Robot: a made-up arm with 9 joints. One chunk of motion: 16 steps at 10 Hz.
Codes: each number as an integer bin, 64 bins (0 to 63) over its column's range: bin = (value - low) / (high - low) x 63, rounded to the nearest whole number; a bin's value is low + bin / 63 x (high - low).
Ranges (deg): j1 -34.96..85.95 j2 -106..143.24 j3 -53.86..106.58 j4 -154.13..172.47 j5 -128.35..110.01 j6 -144.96..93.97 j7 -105.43..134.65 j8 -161.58..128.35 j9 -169.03..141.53
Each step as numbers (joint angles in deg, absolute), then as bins.
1 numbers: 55.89 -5.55 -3.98 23.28 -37.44 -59.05 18.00 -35.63 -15.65
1 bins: 47 25 20 34 24 23 32 27 31
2 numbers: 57.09 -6.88 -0.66 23.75 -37.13 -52.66 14.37 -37.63 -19.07
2 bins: 48 25 21 34 24 24 31 27 30
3 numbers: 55.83 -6.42 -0.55 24.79 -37.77 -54.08 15.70 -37.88 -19.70
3 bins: 47 25 21 35 24 24 32 27 30
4 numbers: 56.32 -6.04 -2.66 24.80 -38.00 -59.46 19.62 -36.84 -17.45
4 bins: 48 25 20 35 24 23 33 27 31
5 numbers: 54.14 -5.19 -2.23 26.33 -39.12 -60.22 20.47 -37.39 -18.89
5 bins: 46 25 20 35 24 22 33 27 30
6 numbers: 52.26 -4.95 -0.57 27.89 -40.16 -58.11 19.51 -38.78 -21.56
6 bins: 45 26 21 35 23 23 33 27 30
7 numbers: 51.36 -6.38 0.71 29.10 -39.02 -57.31 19.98 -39.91 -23.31
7 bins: 45 25 21 35 24 23 33 26 30
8 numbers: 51.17 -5.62 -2.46 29.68 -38.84 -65.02 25.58 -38.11 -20.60
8 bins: 45 25 20 35 24 21 34 27 30
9 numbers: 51.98 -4.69 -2.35 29.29 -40.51 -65.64 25.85 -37.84 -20.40
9 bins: 45 26 20 35 23 21 34 27 30
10 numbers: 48.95 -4.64 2.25 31.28 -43.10 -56.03 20.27 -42.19 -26.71
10 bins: 44 26 22 36 23 23 33 26 29
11 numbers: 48.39 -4.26 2.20 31.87 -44.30 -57.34 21.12 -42.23 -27.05
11 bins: 43 26 22 36 22 23 33 26 29
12 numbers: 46.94 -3.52 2.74 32.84 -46.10 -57.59 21.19 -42.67 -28.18
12 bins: 43 26 22 36 22 23 33 26 29
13 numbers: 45.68 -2.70 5.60 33.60 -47.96 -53.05 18.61 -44.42 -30.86
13 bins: 42 26 23 36 21 24 33 25 28
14 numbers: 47.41 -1.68 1.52 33.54 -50.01 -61.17 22.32 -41.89 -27.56
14 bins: 43 26 22 36 21 22 34 26 29
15 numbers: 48.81 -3.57 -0.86 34.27 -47.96 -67.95 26.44 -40.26 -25.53
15 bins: 44 26 21 36 21 20 35 26 29
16 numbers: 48.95 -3.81 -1.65 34.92 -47.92 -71.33 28.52 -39.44 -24.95
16 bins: 44 26 21 36 21 19 35 27 29
